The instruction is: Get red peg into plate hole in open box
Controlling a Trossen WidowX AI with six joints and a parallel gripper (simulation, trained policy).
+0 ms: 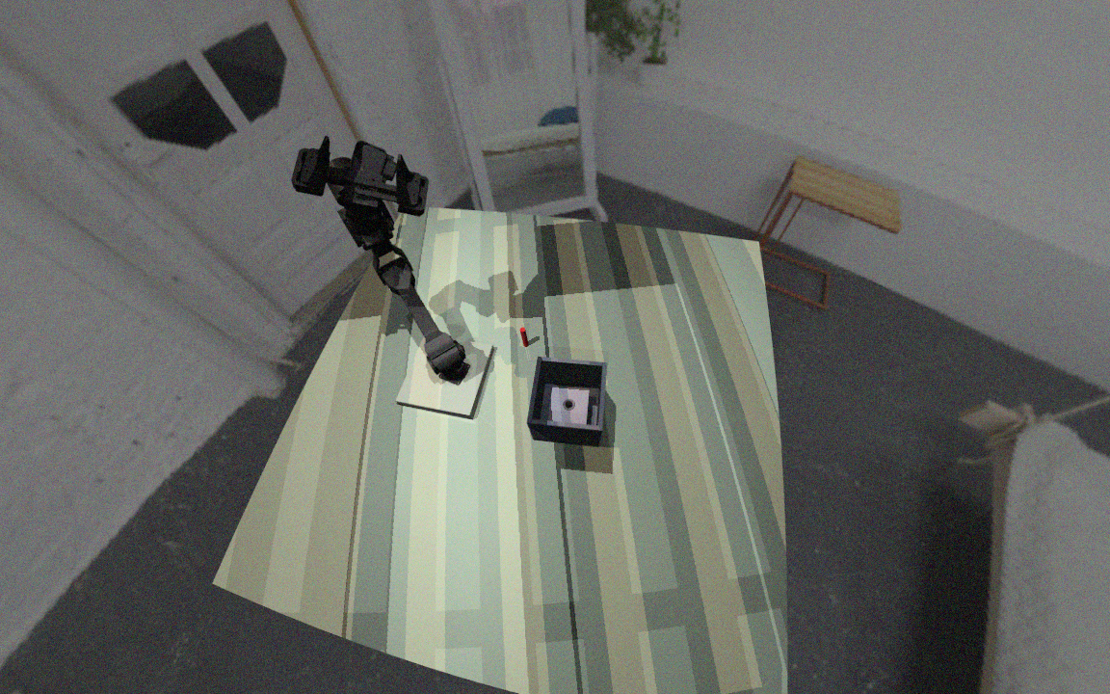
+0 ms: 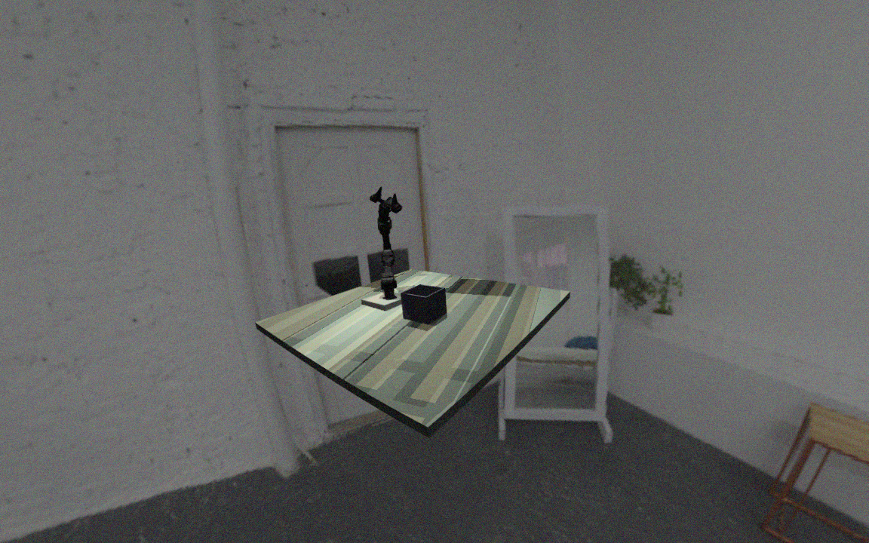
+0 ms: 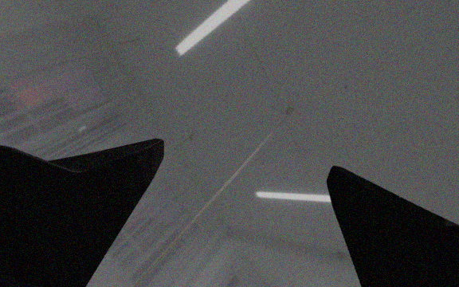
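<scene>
Right now my gripper tip is 10 cm short of the red peg, 12 cm to the right of it and 60 cm above it. The rest, counted from my gripper tip: pale plate (28 cm ahead, 2 cm to the right, 60 cm below).
</scene>
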